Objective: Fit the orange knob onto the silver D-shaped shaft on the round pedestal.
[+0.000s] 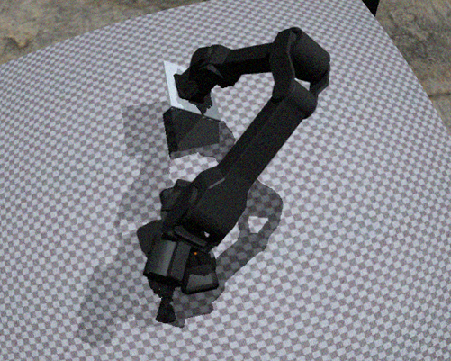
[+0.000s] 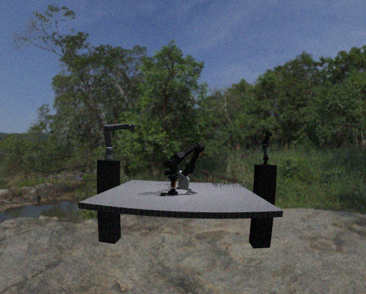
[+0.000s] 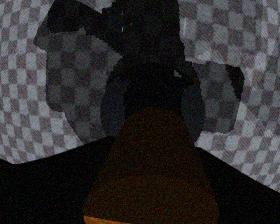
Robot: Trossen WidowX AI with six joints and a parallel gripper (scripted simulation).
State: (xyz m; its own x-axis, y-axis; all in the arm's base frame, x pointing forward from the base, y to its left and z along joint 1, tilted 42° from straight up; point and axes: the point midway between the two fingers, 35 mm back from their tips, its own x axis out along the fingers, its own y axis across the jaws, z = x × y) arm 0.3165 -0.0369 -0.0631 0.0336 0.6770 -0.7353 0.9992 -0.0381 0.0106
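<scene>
Now: gripper tip 3 cm below the orange knob. From my gripper tip the other things lie so: round dark pedestal 4 cm below.
</scene>
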